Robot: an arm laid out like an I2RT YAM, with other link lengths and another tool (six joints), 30 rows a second.
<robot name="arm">
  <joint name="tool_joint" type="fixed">
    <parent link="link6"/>
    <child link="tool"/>
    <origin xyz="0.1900 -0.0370 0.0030" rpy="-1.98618 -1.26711 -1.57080"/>
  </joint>
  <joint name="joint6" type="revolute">
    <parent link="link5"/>
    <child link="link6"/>
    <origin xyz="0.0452 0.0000 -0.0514"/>
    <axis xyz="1 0 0"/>
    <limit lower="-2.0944" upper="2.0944"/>
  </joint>
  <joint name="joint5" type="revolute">
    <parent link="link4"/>
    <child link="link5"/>
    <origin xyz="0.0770 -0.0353 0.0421"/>
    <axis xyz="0 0 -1"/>
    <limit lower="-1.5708" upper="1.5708"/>
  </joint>
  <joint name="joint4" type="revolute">
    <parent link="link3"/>
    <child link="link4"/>
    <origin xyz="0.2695 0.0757 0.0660"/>
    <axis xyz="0 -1 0"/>
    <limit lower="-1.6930" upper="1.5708"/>
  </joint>
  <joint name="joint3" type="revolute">
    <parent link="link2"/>
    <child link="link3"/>
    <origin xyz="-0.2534 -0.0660 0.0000"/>
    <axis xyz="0 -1 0"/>
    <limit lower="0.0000" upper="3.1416"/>
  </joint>
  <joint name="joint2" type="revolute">
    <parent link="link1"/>
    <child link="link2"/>
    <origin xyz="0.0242 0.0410 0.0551"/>
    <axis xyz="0 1 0"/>
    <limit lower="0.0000" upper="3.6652"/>
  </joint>
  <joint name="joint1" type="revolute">
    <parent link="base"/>
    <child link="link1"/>
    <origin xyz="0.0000 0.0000 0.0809"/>
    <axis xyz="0 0 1"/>
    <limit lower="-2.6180" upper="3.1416"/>
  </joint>
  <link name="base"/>
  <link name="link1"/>
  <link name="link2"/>
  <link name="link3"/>
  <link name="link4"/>
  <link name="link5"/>
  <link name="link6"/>
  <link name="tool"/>
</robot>
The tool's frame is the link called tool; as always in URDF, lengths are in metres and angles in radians.
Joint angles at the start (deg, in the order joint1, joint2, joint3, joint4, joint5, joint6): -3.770 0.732 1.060 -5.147 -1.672 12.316
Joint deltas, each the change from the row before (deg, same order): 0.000 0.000 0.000 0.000 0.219 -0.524; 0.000 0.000 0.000 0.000 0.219 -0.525; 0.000 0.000 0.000 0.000 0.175 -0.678; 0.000 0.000 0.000 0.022 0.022 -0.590; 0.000 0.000 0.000 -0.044 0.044 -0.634; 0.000 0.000 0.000 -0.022 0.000 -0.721; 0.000 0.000 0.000 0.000 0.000 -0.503; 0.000 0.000 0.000 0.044 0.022 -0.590; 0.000 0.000 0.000 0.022 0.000 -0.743; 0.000 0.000 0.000 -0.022 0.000 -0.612; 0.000 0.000 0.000 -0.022 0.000 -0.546
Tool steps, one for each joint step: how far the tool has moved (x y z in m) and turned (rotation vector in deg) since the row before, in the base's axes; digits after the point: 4 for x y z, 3 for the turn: -0.0001 -0.0009 0.0003 -0.540 0.021 -0.174; -0.0002 -0.0009 0.0003 -0.541 0.023 -0.174; -0.0001 -0.0008 0.0004 -0.690 0.032 -0.117; 0.0000 -0.0001 0.0005 -0.591 0.006 0.028; 0.0000 -0.0002 0.0002 -0.632 0.074 0.009; 0.0000 0.0000 0.0003 -0.716 0.057 0.061; 0.0000 0.0000 0.0003 -0.501 0.024 0.043; 0.0000 -0.0001 0.0006 -0.592 -0.015 0.028; 0.0001 0.0000 0.0006 -0.741 0.014 0.062; 0.0000 0.0000 0.0003 -0.608 0.052 0.051; 0.0000 0.0000 0.0002 -0.542 0.048 0.046
